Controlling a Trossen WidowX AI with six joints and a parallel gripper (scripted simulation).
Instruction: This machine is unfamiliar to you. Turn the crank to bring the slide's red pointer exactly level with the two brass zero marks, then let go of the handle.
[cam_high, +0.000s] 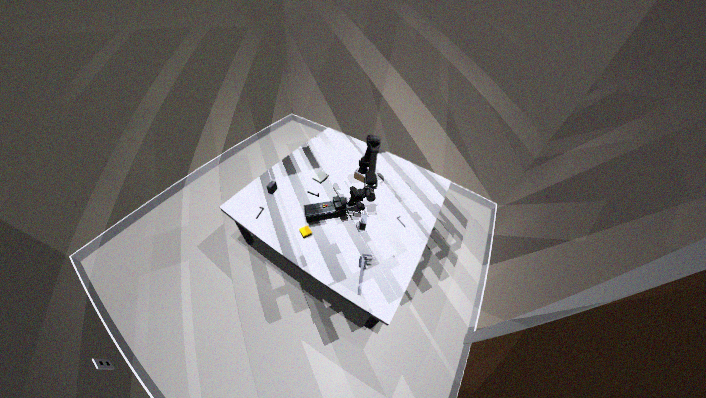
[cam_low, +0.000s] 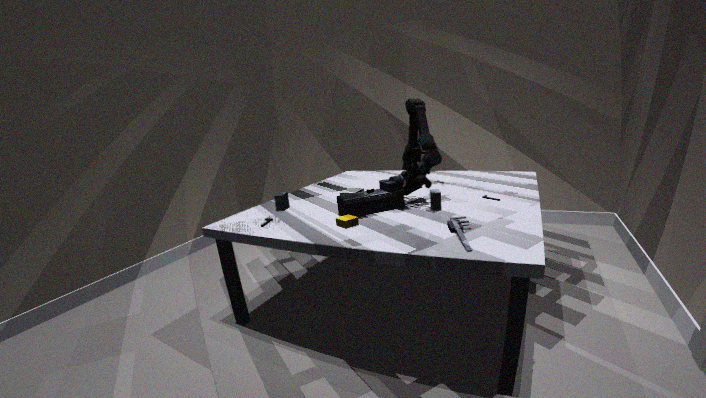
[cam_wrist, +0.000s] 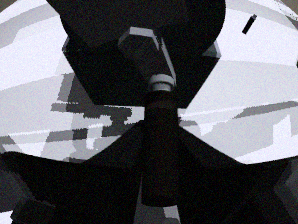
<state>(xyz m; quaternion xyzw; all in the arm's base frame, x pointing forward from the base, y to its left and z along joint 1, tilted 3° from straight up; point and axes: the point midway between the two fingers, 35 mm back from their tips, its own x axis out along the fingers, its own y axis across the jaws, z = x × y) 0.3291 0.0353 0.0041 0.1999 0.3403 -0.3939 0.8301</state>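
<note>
Right now my gripper tip is 10 mm past the dark crank handle, 10 mm to the right of it and 30 mm below it. Also, from my gripper tip: yellow block 290 mm ahead, 160 mm to the right, 20 mm below; then red pointer 100 mm ahead, 110 mm to the right, 50 mm above.
</note>
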